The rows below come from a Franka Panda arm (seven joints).
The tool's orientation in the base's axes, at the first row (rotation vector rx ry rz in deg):
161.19 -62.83 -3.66
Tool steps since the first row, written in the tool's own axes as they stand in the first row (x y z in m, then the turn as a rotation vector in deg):
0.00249 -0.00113 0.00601 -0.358 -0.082 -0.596
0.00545 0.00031 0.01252 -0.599 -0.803 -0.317
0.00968 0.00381 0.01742 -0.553 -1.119 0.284
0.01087 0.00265 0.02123 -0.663 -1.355 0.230
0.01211 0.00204 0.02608 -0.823 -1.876 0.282
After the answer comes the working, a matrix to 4 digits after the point.
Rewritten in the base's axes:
0.00209 -0.00145 -0.00609 -0.159 0.360 0.579
0.00276 -0.00513 -0.01235 0.124 1.022 0.209
0.00312 -0.01103 -0.01674 0.320 1.163 -0.428
0.00446 -0.01136 -0.02066 0.402 1.415 -0.405
0.00538 -0.01223 -0.02555 0.630 1.899 -0.524

The tool's axes in the first row as the columns of a matrix, in the base's axes (rounded; the answer above uses it unrounded):
0.7364 -0.6714 -0.0833
-0.6765 -0.7299 -0.0976
0.0047 0.1282 -0.9917

